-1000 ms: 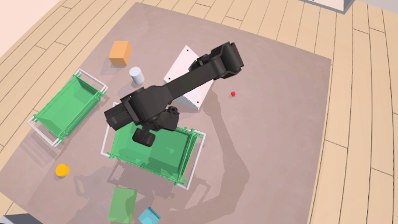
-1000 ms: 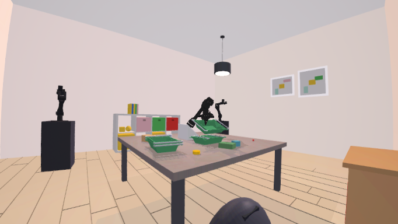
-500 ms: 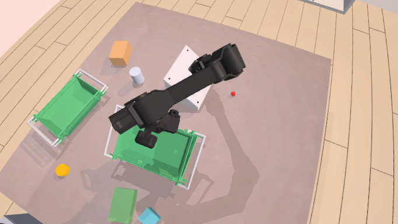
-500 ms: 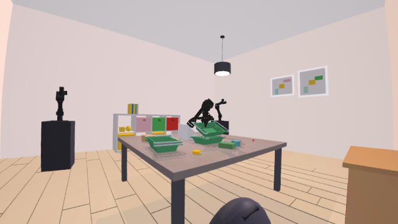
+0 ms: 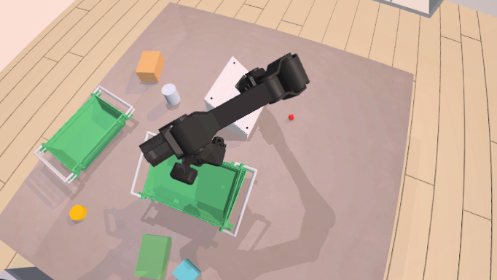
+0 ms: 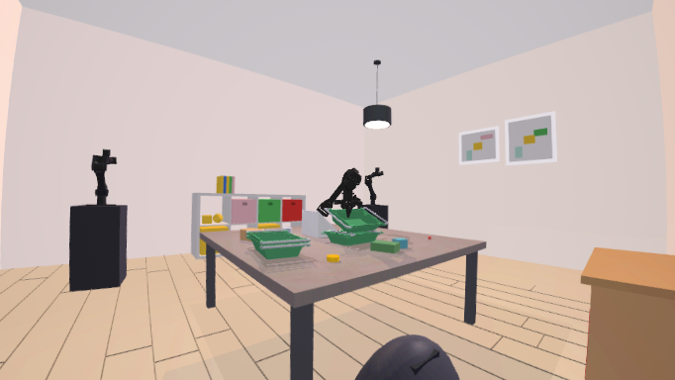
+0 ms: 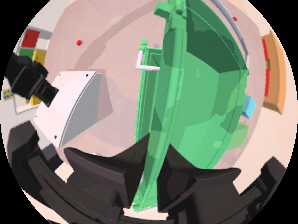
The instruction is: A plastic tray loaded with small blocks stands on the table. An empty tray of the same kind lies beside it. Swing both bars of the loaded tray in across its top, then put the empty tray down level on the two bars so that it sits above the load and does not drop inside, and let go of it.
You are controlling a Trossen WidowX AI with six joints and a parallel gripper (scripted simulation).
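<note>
Right now my gripper tip is 8 cm short of the green tray and 1 cm to the right of it. Round my gripper tip: grey cylinder: 30 cm to the right, 18 cm behind, 10 cm below; blue cube: 30 cm ahead, 12 cm to the left, 11 cm below; green block: 32 cm ahead, 12 cm below.
</note>
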